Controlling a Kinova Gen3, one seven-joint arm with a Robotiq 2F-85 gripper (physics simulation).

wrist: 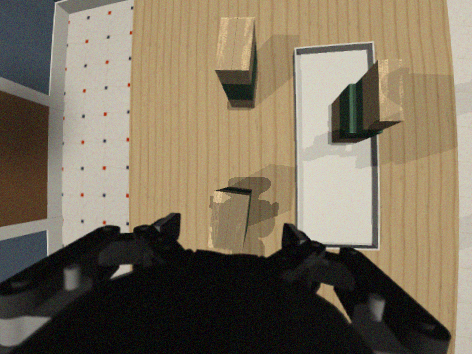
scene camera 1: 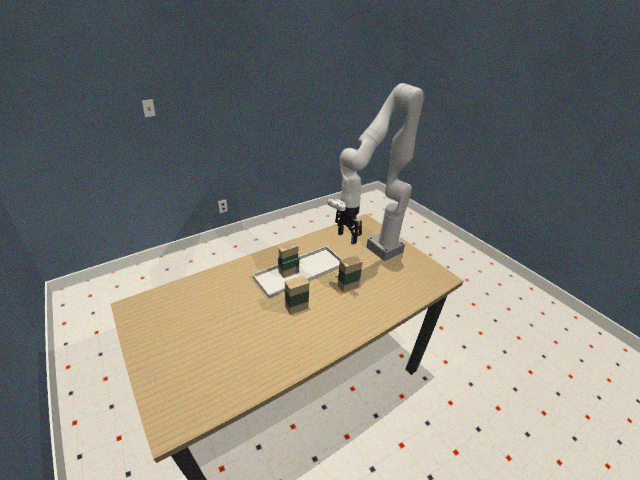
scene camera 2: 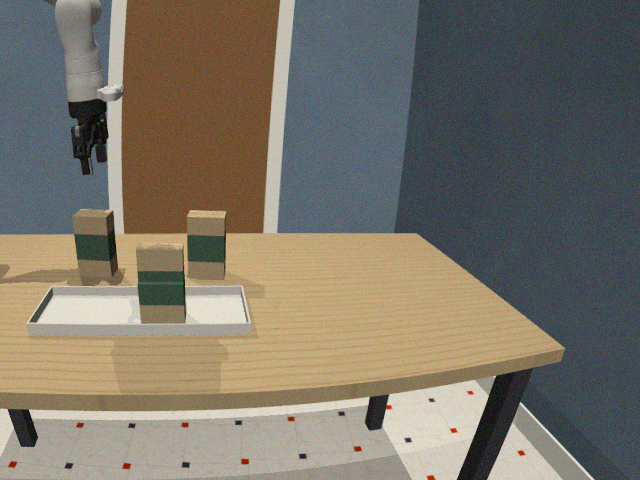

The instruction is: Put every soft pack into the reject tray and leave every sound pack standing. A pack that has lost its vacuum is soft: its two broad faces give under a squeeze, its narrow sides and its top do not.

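Seen in the pictures: gripper, fingertip midpoint: (wrist: 231,229) (scene camera 1: 346,239) (scene camera 2: 95,169); arm's base at its link origin: (scene camera 1: 387,242).
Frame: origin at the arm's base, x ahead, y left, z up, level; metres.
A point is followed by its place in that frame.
Note:
Three tan packs with green bands stand upright. One pack (scene camera 1: 288,262) {y -0.181, x 0.487, z 0.025 m} (scene camera 2: 161,289) {y -0.225, x 0.466, z 0.019 m} (wrist: 390,95) {y -0.198, x 0.462, z 0.088 m}, with a ridge across its band, stands in the white reject tray (scene camera 1: 321,262) {y -0.151, x 0.310, z -0.052 m} (scene camera 2: 82,329) {y -0.228, x 0.319, z -0.043 m} (wrist: 335,200) {y -0.154, x 0.320, z -0.052 m}. A second pack (scene camera 1: 349,274) {y 0.056, x 0.363, z 0.039 m} (scene camera 2: 94,246) {y 0.014, x 0.337, z 0.018 m} (wrist: 230,215) {y 0.032, x 0.345, z 0.085 m} stands on the table beside the tray, on the robot base's side, turned slightly. A third pack (scene camera 1: 296,295) {y 0.002, x 0.605, z 0.040 m} (scene camera 2: 206,249) {y -0.041, x 0.581, z 0.014 m} (wrist: 236,45) {y -0.019, x 0.582, z 0.085 m} stands on the table beside the tray's other end. My gripper (scene camera 1: 347,237) {y 0.012, x 0.350, z 0.185 m} (scene camera 2: 94,166) {y 0.012, x 0.350, z 0.185 m} (wrist: 231,229) {y 0.012, x 0.350, z 0.185 m} is open and empty, high above the table, clear of the second pack's top. Softness cannot be told by sight.
The wooden table (scene camera 1: 206,351) {y -0.070, x 0.967, z -0.055 m} (scene camera 2: 361,310) {y -0.252, x 0.845, z -0.055 m} (wrist: 175,125) {y 0.155, x 0.545, z -0.055 m} carries the tray and packs. The grey robot base (scene camera 1: 385,246) {y 0.016, x 0.044, z 0.004 m} stands near the table's end in the first scene view. The tray has a low raised rim, and its pack stands close to the rim away from the other packs.

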